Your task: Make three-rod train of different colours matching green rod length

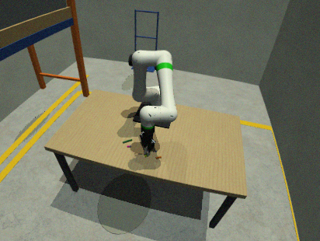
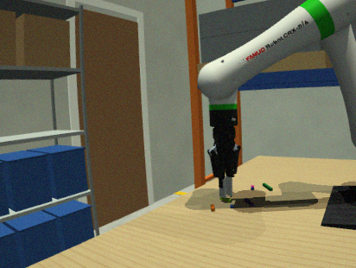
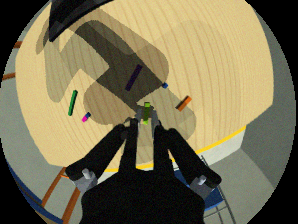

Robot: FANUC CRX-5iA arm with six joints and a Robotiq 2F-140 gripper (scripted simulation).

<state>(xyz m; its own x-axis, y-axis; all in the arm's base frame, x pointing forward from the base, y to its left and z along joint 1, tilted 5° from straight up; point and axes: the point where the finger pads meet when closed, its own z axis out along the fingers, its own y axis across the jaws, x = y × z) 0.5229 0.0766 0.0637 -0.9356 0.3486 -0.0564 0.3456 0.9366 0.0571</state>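
The lime rod lies 50 mm below my hand. The rest, counted from my hand: purple rod 80 mm behind, 50 mm below, 10 mm to the right; then orange rod 90 mm to the left, 50 mm below; then magenta rod 170 mm to the right, 50 mm below, 30 mm behind.
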